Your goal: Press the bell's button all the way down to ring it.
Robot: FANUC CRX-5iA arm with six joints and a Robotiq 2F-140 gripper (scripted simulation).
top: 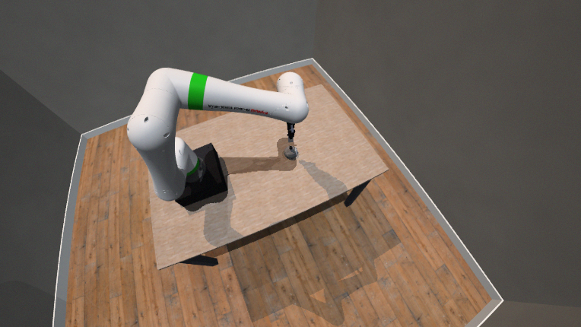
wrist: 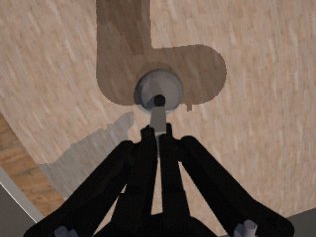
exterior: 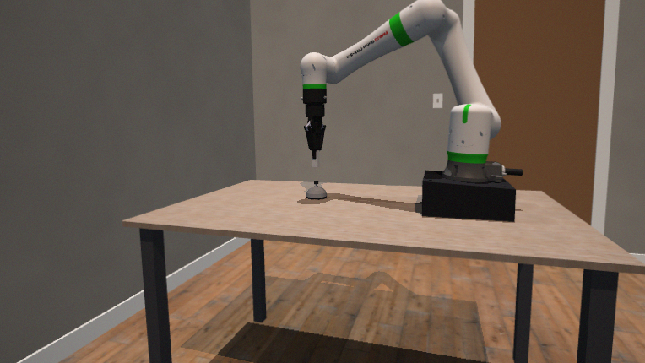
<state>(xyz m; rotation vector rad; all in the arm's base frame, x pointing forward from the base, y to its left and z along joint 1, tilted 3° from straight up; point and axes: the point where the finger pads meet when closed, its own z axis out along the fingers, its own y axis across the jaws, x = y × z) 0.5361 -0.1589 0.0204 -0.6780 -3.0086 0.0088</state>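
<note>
Now: the grey dome bell 120 mm below my hand.
</note>
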